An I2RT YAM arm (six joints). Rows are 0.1 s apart.
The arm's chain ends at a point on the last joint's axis. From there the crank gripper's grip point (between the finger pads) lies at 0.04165 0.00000 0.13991 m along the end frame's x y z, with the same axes.
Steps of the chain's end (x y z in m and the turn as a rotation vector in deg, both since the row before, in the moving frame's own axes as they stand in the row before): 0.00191 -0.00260 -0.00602 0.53 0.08 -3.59; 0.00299 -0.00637 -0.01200 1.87 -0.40 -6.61; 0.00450 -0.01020 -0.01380 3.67 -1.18 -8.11; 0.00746 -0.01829 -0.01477 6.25 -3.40 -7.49; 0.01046 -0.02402 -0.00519 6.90 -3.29 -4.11; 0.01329 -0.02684 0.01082 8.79 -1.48 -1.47; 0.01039 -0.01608 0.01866 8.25 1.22 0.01; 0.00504 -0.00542 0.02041 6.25 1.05 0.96; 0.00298 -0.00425 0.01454 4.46 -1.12 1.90; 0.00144 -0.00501 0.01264 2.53 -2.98 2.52; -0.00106 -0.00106 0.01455 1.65 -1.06 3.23; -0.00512 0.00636 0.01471 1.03 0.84 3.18
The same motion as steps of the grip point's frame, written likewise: 0.00198 -0.00651 -0.00610 0.53 0.08 -3.59; 0.00147 -0.01567 -0.01187 1.87 -0.40 -6.61; 0.00057 -0.02482 -0.01345 3.67 -1.18 -8.11; -0.00222 -0.03848 -0.01368 6.25 -3.40 -7.49; 0.00168 -0.04364 -0.00423 6.90 -3.29 -4.11; 0.00939 -0.04932 0.01012 8.79 -1.48 -1.47; 0.01335 -0.03608 0.01630 8.25 1.22 0.01; 0.00771 -0.01989 0.01883 6.25 1.05 0.96; 0.00040 -0.01382 0.01496 4.46 -1.12 1.90; -0.00579 -0.00956 0.01452 2.53 -2.98 2.52; -0.00361 -0.00282 0.01527 1.65 -1.06 3.23; -0.00307 0.00622 0.01408 1.03 0.84 3.18
